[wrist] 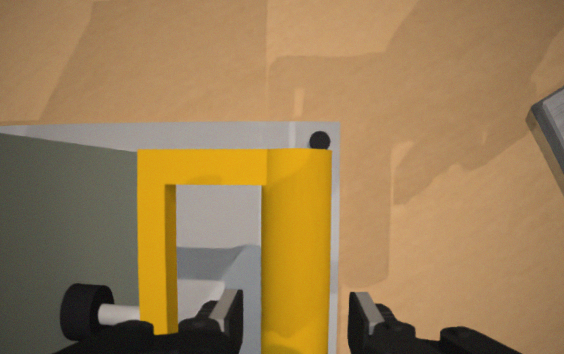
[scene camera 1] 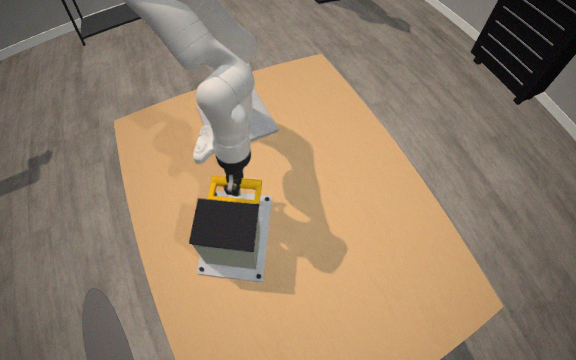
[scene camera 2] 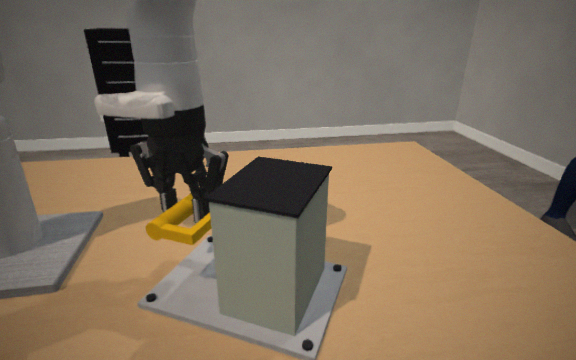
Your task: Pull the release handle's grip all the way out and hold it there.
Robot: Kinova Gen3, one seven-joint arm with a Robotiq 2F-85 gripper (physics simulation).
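Note:
The yellow release handle's grip (scene camera 1: 254,183) (scene camera 2: 172,216) (wrist: 296,225) is a thick round bar on a rectangular frame, level above the base plate. My gripper (scene camera 1: 232,190) (scene camera 2: 183,210) (wrist: 295,314) is partly open, with one finger on each side of the bar. One finger is inside the frame's opening, the other past the outer side. In the wrist view a gap shows between each finger and the bar. The grey-green housing (scene camera 1: 227,255) (scene camera 2: 255,265) (wrist: 65,215) has a black top (scene camera 1: 225,225) (scene camera 2: 272,185). A white rod (wrist: 118,313) with a black collar (wrist: 86,311) shows between housing and frame.
The housing stands on a grey base plate (scene camera 1: 265,225) (scene camera 2: 185,310) (wrist: 150,135) with black bolts at its corners. The arm's grey mounting plate (scene camera 1: 262,120) (scene camera 2: 75,250) (wrist: 555,120) is near the grip. A black drawer cabinet (scene camera 1: 525,50) (scene camera 2: 110,65) stands beyond the tan mat (scene camera 1: 390,200) (scene camera 2: 425,225).

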